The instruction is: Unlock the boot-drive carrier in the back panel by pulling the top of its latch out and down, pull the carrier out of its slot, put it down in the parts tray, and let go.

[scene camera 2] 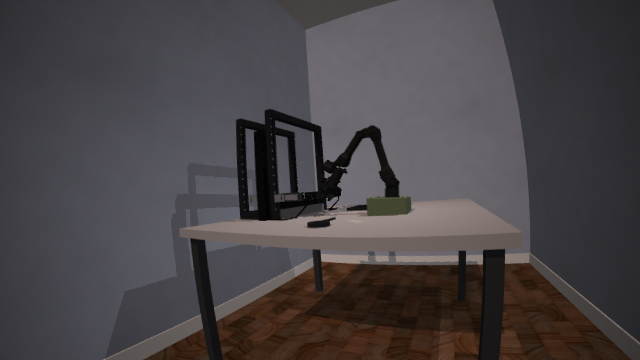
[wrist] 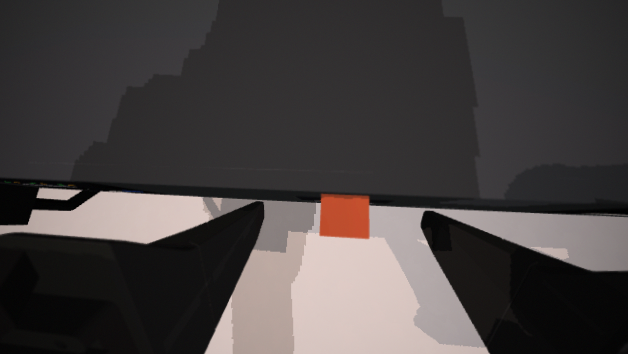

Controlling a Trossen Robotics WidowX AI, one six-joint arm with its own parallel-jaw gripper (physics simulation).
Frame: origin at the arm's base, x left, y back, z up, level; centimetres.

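Seen in the pictures: gripper, fingertip midpoint: (scene camera 2: 324,200) (wrist: 342,213); arm's base, origin of the base link: (scene camera 2: 392,197).
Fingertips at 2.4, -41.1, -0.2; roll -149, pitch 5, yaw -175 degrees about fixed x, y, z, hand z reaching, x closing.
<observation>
Offsets run from my fingertips to a thing's middle, as dx, dy, dz. "pt": to the spot under its first point.
The orange latch @(pt +0.0, +0.2, +5.4) (wrist: 345,216) of the boot-drive carrier sticks out from the back edge of the dark chassis (wrist: 345,100) in the wrist view. The carrier's body and slot are hidden there by the chassis top. My gripper (wrist: 342,213) (scene camera 2: 333,192) is open and empty. Its fingertips stand apart to the left and right of the latch, with a gap on each side, close to the chassis edge. In the scene view the gripper is beside the rack, and the latch cannot be made out. The green parts tray (scene camera 2: 388,206) stands on the table near the arm's base.
The black rack frame (scene camera 2: 270,165) stands at the left of the table (scene camera 2: 350,241). A dark round object @(+44.2, +26.1, -6.7) (scene camera 2: 319,224) lies near the table's front edge. A dark flat object @(-24.9, +13.8, -6.6) (scene camera 2: 357,207) lies left of the tray. A black cable loop @(pt +18.9, +2.1, -0.1) (wrist: 67,204) hangs at the left in the wrist view.
</observation>
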